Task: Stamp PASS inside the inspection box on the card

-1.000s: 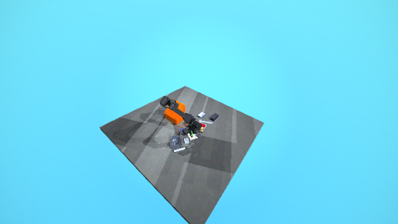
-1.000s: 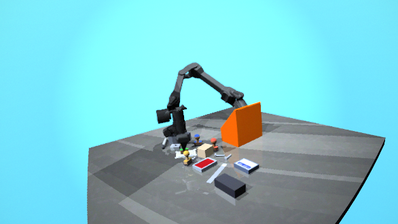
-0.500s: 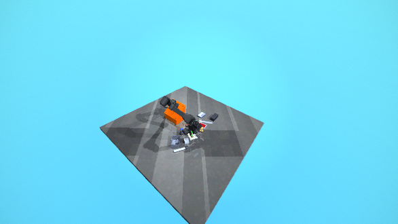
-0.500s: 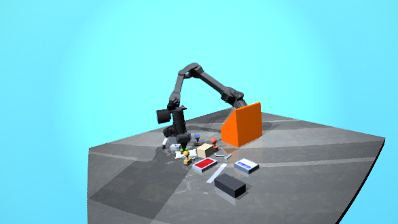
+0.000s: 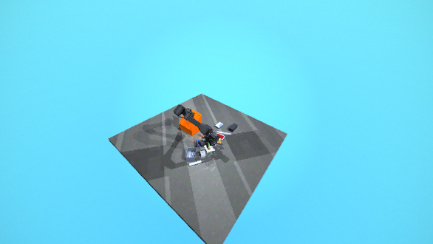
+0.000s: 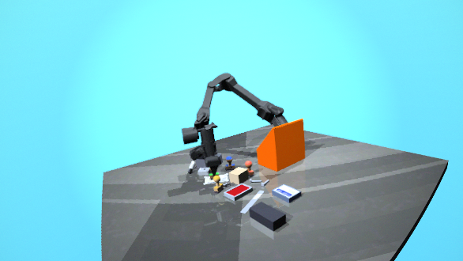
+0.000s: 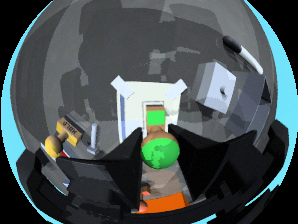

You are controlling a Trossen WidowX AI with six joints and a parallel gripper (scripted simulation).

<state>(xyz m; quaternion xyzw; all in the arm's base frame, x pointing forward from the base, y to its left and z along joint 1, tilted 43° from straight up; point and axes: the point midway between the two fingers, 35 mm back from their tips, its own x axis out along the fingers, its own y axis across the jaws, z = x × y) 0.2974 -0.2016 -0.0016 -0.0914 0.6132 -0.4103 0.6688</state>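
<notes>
My gripper tip is right at the green-knobbed PASS stamp. The rest, counted from my gripper tip: white card: 20 mm below, 10 mm to the left; then tan block: 100 mm to the left, 60 mm behind; then yellow-brown knobbed stamp: 110 mm to the left, 50 mm ahead.
</notes>
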